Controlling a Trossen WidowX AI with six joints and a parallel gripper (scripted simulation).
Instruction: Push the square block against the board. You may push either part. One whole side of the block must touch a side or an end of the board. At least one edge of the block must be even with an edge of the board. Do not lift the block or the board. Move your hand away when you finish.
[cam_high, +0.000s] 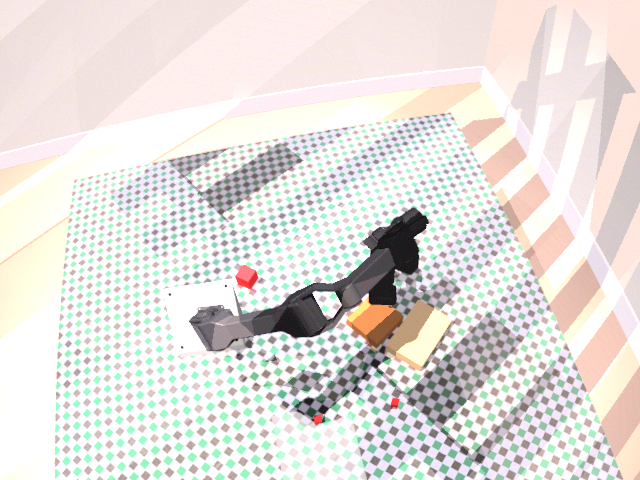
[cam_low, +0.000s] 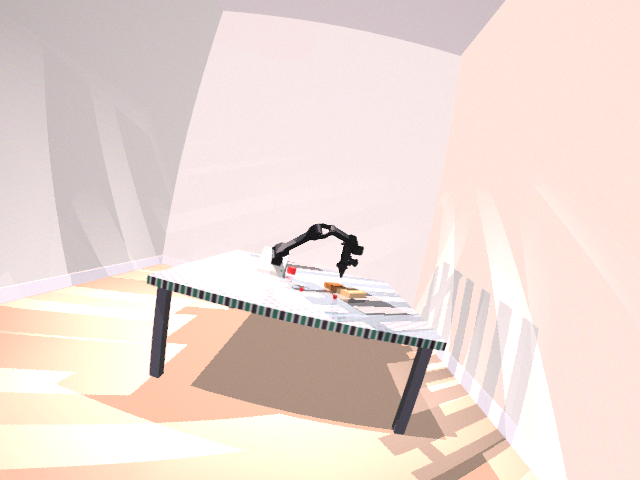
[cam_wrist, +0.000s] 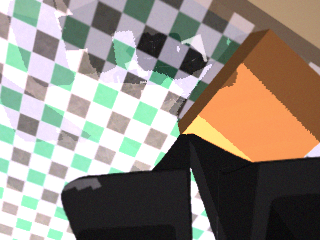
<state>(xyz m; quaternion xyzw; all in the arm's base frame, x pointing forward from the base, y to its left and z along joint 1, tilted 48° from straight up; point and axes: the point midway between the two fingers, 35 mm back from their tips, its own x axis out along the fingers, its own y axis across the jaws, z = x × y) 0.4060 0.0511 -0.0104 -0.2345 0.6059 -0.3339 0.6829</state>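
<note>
My gripper tip is 2 cm past the orange square block, 7 cm to the left of it and 5 cm above it. Round my gripper tip: red cube (33 cm behind, 10 cm to the left, 4 cm below); then pale tan board (8 cm ahead, 12 cm to the right, 5 cm below).
</note>
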